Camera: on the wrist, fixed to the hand. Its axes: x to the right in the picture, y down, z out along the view.
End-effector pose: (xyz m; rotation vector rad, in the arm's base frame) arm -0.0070 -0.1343 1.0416 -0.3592 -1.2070 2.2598
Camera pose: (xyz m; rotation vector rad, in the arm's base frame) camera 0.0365 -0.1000 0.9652 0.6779 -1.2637 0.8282
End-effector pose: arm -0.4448 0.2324 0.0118 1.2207 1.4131 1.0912
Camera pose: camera -0.5241 0.2149 0.0600 -0.0728 1.3214 -0.0060
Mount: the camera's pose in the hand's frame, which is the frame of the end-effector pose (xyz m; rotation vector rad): -0.0172 0.0331 -0.0867 -0.2979 -0.3397 -1.5059
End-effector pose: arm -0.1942 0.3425 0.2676 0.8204 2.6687 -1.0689
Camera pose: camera -0.1567 0.4134 0.3173 1.4768 -2.6466 0.7028
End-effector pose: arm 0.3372 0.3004 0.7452 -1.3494 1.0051 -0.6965
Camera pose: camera 0.2480 0.2805 0.7215 -2.3200 -0.3931 -1.3332
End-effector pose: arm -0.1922 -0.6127 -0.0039 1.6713 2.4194 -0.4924
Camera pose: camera -0.1504 -0.5863 0.0765 -0.5458 2.7684 -0.4253
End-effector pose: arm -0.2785 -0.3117 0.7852 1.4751 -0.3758 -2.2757
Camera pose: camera -0.1870 -0.3335 0.7781 -0.8062 -0.8797 2.0881
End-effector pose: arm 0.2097 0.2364 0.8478 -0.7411 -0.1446 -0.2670
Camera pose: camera 0.2060 0.2038 0.7593 -0.8464 -1.0084 -1.6185
